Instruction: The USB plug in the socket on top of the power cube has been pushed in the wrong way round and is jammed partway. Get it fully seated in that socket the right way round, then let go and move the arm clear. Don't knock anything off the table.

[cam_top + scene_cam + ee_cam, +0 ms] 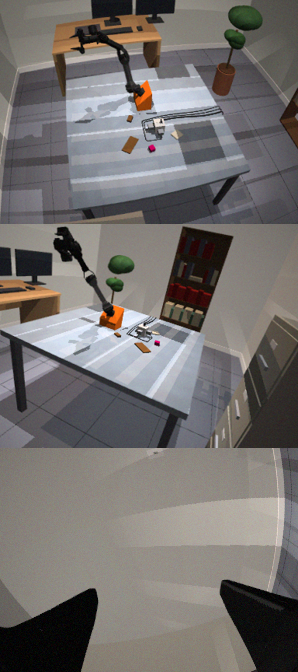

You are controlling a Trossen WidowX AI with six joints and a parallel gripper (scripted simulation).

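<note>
Right now the dark USB plug is 55 cm to the left of my gripper tip, 52 cm below it and 48 cm ahead of it. Round my gripper tip: magenta cube (64 cm ahead, 59 cm below, 42 cm to the left); small brown block (60 cm below, 35 cm to the left, 31 cm ahead); orange plate (60 cm below, 55 cm ahead, 28 cm to the left).
</note>
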